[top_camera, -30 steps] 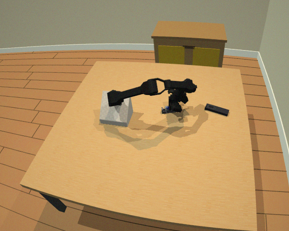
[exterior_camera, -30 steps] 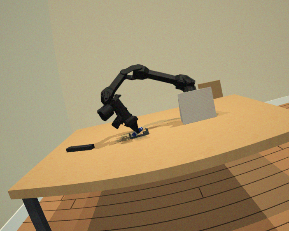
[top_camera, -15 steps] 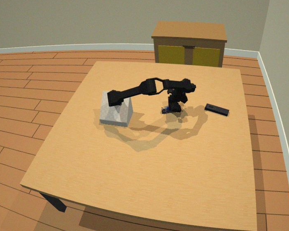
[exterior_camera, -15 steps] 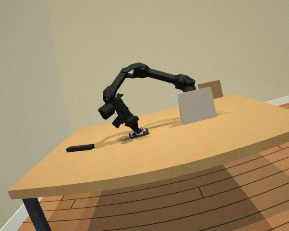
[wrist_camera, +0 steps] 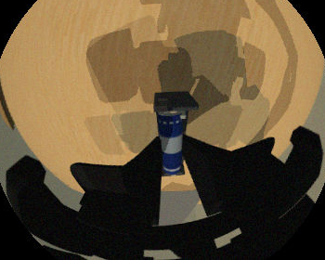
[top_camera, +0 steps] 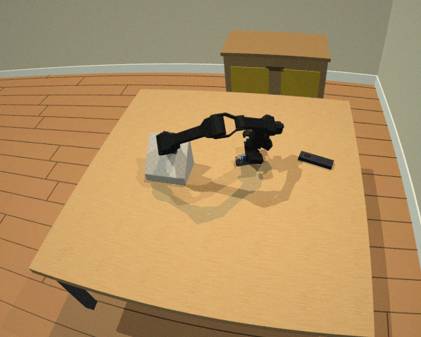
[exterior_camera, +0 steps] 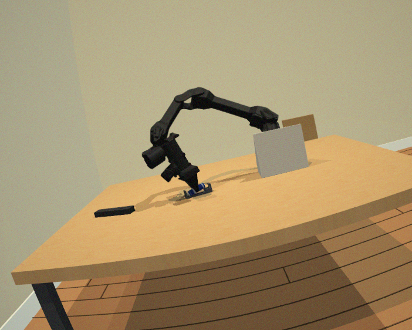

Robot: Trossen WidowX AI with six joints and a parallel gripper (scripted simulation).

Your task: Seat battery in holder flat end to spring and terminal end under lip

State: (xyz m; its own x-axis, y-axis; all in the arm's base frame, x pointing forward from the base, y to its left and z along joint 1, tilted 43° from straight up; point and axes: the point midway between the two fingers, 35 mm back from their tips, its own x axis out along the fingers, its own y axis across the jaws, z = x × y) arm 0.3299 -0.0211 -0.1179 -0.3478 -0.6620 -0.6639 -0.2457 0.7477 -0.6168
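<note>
The battery lies 10 mm above my gripper tip. Round my gripper tip: dark remote control (320 mm ahead, 30 mm to the left).
</note>
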